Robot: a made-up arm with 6 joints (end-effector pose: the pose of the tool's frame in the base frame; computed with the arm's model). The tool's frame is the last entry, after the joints. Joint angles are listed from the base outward.
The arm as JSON. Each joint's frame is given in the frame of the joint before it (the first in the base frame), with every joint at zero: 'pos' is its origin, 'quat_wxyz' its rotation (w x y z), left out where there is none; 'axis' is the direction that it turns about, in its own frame. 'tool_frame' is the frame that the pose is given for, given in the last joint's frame.
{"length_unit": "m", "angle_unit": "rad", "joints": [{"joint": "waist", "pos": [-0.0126, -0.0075, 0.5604], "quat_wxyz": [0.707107, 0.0, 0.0, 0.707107], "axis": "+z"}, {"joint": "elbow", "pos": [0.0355, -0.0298, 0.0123], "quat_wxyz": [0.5, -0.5, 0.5, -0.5], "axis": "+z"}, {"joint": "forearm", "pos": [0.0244, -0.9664, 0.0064], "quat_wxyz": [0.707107, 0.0, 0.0, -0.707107], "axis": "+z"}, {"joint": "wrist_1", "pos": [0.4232, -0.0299, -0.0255], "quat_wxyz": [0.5, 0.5, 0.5, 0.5], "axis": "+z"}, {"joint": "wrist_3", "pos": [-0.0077, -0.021, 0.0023], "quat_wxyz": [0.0, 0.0, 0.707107, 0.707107], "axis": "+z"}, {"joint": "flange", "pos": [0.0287, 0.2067, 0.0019], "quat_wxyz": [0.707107, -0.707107, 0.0, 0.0], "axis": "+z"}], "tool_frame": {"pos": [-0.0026, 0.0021, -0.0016], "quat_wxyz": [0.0, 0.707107, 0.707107, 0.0]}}
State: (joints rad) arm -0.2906 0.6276 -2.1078 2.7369 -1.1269 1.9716
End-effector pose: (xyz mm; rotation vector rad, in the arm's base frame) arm 112.5 -96.7 1548.8 -0.0003 2.6604 0.3417
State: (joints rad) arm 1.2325 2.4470 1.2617 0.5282 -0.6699 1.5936
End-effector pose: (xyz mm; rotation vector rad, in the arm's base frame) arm 210.6 396.7 -749.9 0.3305 -0.2392 -2.3413
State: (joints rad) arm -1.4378 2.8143 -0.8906 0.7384 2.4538 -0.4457
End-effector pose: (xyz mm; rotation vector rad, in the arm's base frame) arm 156.5 -542.5 -534.1 1.1323 1.2681 -1.8554
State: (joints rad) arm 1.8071 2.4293 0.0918 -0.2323 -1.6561 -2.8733
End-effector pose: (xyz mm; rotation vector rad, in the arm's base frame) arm -305.6 1007.3 -342.7 -0.8326 2.5479 -1.2396
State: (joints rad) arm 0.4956 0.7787 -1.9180 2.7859 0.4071 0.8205
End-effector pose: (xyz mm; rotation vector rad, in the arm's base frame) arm 77.1 99.4 1440.4 0.6070 1.6239 1.0842
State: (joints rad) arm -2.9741 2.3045 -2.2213 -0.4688 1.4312 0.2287
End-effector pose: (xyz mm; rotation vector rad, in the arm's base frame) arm -917.3 -70.6 374.3 1.2655 1.1376 0.8211
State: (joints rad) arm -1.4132 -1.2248 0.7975 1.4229 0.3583 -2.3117
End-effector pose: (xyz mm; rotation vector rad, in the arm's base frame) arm -144.2 1122.5 1493.4 -1.1539 -2.6973 0.7413
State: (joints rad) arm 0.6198 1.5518 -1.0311 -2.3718 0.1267 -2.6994
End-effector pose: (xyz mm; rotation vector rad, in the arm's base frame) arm 1009.0 769.3 1132.2 2.9294 0.3499 -0.6286
